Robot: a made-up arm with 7 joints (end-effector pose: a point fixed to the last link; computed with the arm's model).
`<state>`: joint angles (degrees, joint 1 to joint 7).
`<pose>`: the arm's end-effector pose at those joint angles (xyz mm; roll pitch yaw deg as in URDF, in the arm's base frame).
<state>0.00 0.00 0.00 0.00 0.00 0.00 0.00</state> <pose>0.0 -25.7 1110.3 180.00 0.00 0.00</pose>
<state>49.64 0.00 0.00 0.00 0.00 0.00 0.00</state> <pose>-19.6 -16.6 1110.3 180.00 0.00 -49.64</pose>
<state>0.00 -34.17 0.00 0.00 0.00 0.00 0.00</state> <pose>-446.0 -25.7 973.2 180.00 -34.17 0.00</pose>
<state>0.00 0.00 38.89 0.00 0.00 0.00 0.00</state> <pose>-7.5 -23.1 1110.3 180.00 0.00 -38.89</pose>
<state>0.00 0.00 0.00 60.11 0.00 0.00 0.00</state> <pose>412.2 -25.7 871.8 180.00 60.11 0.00</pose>
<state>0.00 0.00 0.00 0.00 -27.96 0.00 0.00</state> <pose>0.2 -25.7 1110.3 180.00 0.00 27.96</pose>
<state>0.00 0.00 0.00 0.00 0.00 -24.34 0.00</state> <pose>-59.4 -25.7 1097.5 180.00 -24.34 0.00</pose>
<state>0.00 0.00 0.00 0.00 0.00 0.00 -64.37</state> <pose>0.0 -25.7 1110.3 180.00 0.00 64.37</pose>
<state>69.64 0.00 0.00 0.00 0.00 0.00 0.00</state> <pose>-24.1 -8.9 1110.3 180.00 0.00 -69.64</pose>
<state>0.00 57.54 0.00 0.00 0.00 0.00 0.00</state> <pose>670.0 -25.7 742.4 180.00 57.54 0.00</pose>
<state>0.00 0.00 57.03 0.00 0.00 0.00 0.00</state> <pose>-10.0 -20.3 1110.3 180.00 0.00 -57.03</pose>
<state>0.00 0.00 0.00 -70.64 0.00 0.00 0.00</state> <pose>-448.5 -25.7 792.5 180.00 -70.64 0.00</pose>
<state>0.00 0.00 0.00 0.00 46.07 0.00 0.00</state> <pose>-0.3 -25.6 1110.3 180.00 0.00 -46.07</pose>
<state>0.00 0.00 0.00 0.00 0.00 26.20 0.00</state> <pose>63.7 -25.7 1095.5 180.00 26.20 0.00</pose>
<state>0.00 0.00 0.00 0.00 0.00 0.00 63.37</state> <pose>0.0 -25.7 1110.3 180.00 0.00 -63.37</pose>
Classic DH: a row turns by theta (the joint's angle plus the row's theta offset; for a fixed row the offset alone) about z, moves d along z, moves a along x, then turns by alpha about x. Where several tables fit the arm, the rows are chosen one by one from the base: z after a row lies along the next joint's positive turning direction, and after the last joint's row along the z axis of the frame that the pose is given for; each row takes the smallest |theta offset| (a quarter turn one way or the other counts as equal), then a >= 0, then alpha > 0; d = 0 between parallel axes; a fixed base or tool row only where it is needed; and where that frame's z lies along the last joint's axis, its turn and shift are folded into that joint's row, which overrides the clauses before.
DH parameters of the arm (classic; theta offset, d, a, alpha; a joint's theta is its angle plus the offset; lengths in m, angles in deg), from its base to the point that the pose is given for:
base (fixed): 0 0 0 180
joint 1: 0 -0.3162 0 90
joint 2: 0 -0.0138 0 -90
joint 3: 0 -0.3187 0 90
joint 4: 0 -0.0115 0 -90
joint 5: 0 -0.3312 0 90
joint 6: 0 -0.0004 0 -90
joint 7: 0 -0.1442 0 0

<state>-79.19 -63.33 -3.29 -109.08 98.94 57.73 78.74</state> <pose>105.0 -341.6 59.4 -59.78 -1.74 83.60</pose>
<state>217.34 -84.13 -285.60 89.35 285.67 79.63 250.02</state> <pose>403.9 100.1 560.6 178.51 -21.60 -21.02</pose>
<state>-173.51 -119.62 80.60 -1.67 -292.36 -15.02 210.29</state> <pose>687.9 -96.2 -57.9 -8.74 -73.05 -7.23</pose>
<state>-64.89 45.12 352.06 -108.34 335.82 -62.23 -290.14</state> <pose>39.0 -210.1 608.2 -49.77 -32.05 -21.90</pose>
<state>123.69 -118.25 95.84 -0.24 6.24 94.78 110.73</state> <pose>174.8 535.7 -22.8 -45.81 77.89 -70.34</pose>
